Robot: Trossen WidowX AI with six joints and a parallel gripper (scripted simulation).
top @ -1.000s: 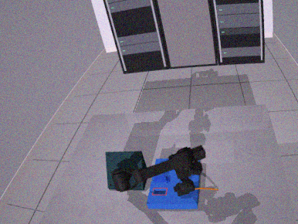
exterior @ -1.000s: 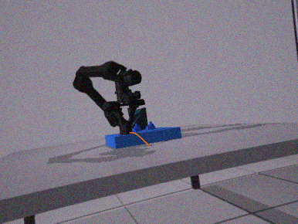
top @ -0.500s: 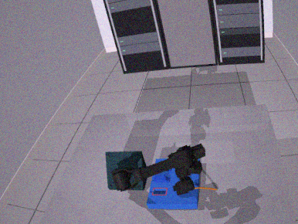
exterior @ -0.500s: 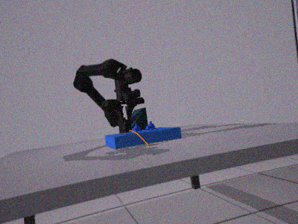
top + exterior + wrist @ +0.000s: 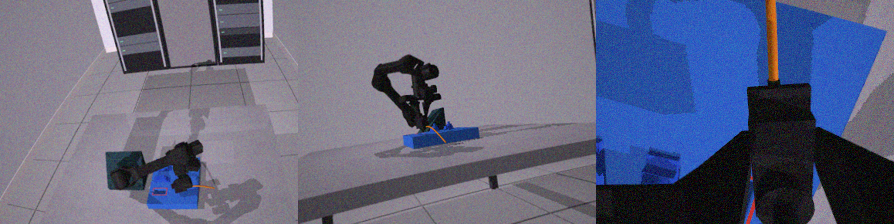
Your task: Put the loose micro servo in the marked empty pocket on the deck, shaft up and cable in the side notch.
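Now: the blue deck 10 cm below my gripper tip, 8 cm to the left of it and 2 cm behind it.
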